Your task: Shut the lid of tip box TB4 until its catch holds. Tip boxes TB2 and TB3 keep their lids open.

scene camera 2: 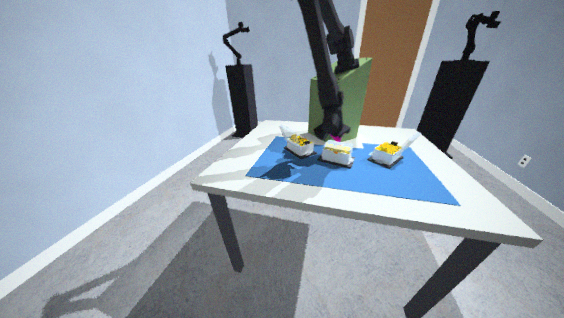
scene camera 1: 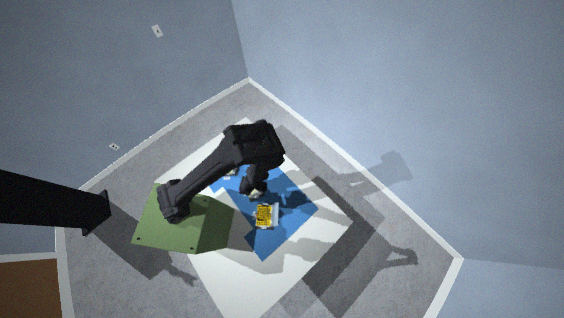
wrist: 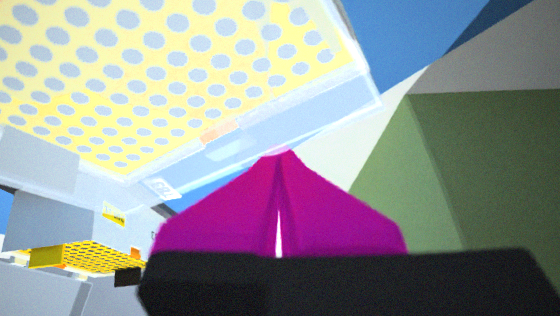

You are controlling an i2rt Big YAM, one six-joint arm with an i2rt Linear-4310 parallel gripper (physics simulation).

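Pixels of known places: gripper, between the fingertips: (scene camera 2: 338, 141) (scene camera 1: 242, 191) (wrist: 278, 157); arm's base, origin of its link: (scene camera 2: 347, 67).
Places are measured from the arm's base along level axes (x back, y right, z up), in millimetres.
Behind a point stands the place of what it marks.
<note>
Tip box TB4 (scene camera 1: 256, 194) @(x -292, y 71, z -317 mm) (scene camera 2: 336, 156) @(x -346, y 14, z -349 mm) is the middle box. Its clear lid (scene camera 2: 338, 145) @(x -307, y 9, z -312 mm) (wrist: 300, 120) @(x -266, y 38, z -312 mm) is lowered over the yellow tip rack; whether it sits flush or the catch holds, I cannot tell. My gripper (scene camera 2: 336, 138) @(x -241, y 7, z -323 mm) (wrist: 278, 157) @(x -241, y 7, z -323 mm) is shut and empty, its magenta fingertips at or very near the lid's edge; in scene camera 1 the arm hides them. TB3 (scene camera 1: 230, 171) @(x -252, y -163, z -335 mm) (scene camera 2: 387, 153) @(x -302, y -203, z -332 mm) (wrist: 80, 255) stands with its lid (scene camera 2: 411, 140) @(x -338, y -260, z -248 mm) open. The remaining box (scene camera 1: 263, 215) @(x -249, y 199, z -332 mm) (scene camera 2: 300, 145) @(x -303, y 187, z -332 mm), presumably TB2, has its lid (scene camera 1: 275, 215) @(x -300, y 255, z -243 mm) (scene camera 2: 287, 131) @(x -325, y 247, z -255 mm) open.
The boxes stand on a blue mat (scene camera 1: 270, 247) @(x -163, y 358, z -389 mm) (scene camera 2: 410, 190) @(x -476, y -255, z -389 mm) on a white table (scene camera 1: 225, 290) @(x 177, y 377, z -392 mm) (scene camera 2: 475, 215) @(x -558, y -413, z -392 mm). The green arm pedestal (scene camera 1: 145, 230) @(x 125, y 28, z 31 mm) (scene camera 2: 352, 110) @(x -45, y -56, z -211 mm) (wrist: 415, 200) @(x -108, y 12, z -325 mm) stands beside the table. Two black pedestals (scene camera 2: 239, 100) (scene camera 2: 452, 100) with arms stand farther back.
</note>
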